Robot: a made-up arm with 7 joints.
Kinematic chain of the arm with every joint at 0, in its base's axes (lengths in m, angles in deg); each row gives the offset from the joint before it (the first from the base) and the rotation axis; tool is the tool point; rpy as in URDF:
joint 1: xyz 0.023 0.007 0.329 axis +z
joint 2: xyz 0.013 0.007 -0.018 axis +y
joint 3: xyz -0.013 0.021 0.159 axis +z
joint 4: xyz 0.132 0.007 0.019 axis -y
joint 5: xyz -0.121 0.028 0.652 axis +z
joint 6: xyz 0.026 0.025 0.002 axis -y
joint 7: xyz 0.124 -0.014 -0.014 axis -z
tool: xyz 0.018 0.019 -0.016 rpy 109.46 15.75 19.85
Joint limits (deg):
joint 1: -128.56..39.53
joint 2: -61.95..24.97
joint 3: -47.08..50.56
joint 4: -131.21..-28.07
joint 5: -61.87..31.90
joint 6: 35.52..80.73
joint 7: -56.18..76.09
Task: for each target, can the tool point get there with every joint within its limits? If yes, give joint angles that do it. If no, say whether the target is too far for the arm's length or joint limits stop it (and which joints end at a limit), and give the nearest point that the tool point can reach.
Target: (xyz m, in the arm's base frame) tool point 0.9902 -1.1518 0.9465
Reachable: no: too far | nearest point 0.6318 -0.7224 0.7314 | short by 0.599 m
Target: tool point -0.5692 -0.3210 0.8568
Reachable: yes | joints -112.46 -32.45 -33.54 -86.76 -4.18 42.74 46.23
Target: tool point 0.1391 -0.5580 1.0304
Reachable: yes | joints -81.50 -25.45 5.64 -72.58 -48.54 41.86 54.71
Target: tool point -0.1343 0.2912 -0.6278
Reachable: no: joint limits stop it (at a limit: joint 1, joint 2, joint 4) | nearest point 0.0566 0.5300 -0.2151 | short by 0.514 m
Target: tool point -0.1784 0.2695 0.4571
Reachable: no: joint limits stop it (at a limit: joint 1, joint 2, joint 3, joint 6, joint 7) | nearest point -0.1295 0.7300 0.5775 | short by 0.478 m
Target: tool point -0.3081 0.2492 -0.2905
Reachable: no: joint limits stop it (at a limit: joint 1, joint 2, joint 3, joint 4, joint 6) | nearest point -0.4923 0.0931 -0.1565 | short by 0.276 m
